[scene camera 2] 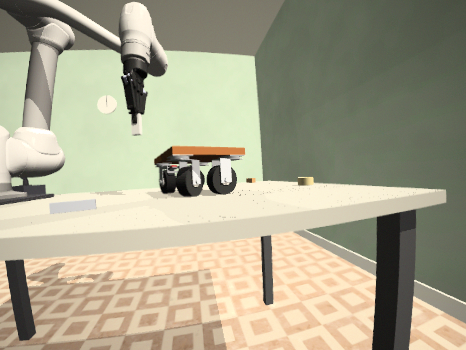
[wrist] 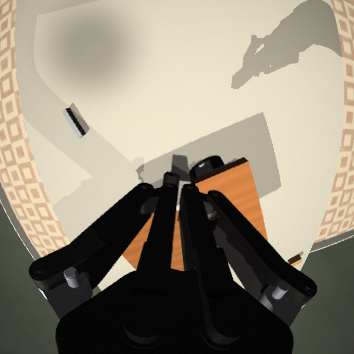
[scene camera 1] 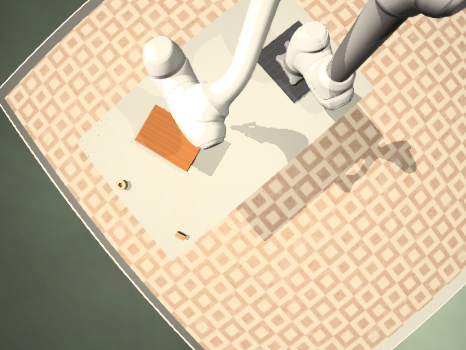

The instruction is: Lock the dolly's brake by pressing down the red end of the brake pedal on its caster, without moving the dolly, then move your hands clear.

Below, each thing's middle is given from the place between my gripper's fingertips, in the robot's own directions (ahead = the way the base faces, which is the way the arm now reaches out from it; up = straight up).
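Dolly (scene camera 2: pixel 221 179): 14 cm below my hand, 17 cm ahead of it, 3 cm to the left of it.
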